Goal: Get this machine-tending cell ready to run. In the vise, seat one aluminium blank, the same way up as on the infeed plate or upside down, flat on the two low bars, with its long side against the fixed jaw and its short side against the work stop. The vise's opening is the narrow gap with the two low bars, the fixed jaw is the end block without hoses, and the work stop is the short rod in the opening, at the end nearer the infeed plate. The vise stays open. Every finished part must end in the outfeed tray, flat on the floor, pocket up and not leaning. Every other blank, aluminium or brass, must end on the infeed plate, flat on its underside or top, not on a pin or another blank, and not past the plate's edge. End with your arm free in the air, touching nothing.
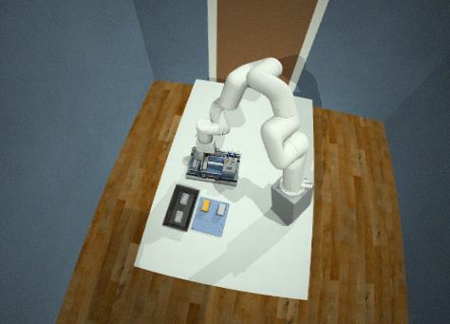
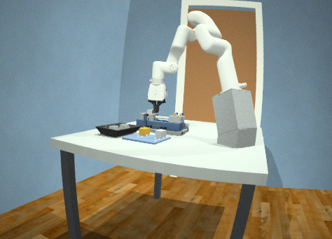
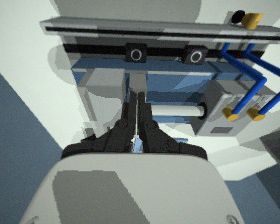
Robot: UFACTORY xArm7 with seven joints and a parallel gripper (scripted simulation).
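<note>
Now: hand 5 cm short of the fixed jaw, 4 cm to the right of it and 4 cm above it. Round my hand: vise 5 cm behind, 3 cm to the left, 8 cm below; hosed end block 14 cm behind, 2 cm to the left, 4 cm below; grey rail 4 cm behind, 6 cm to the right, 9 cm below.
</note>
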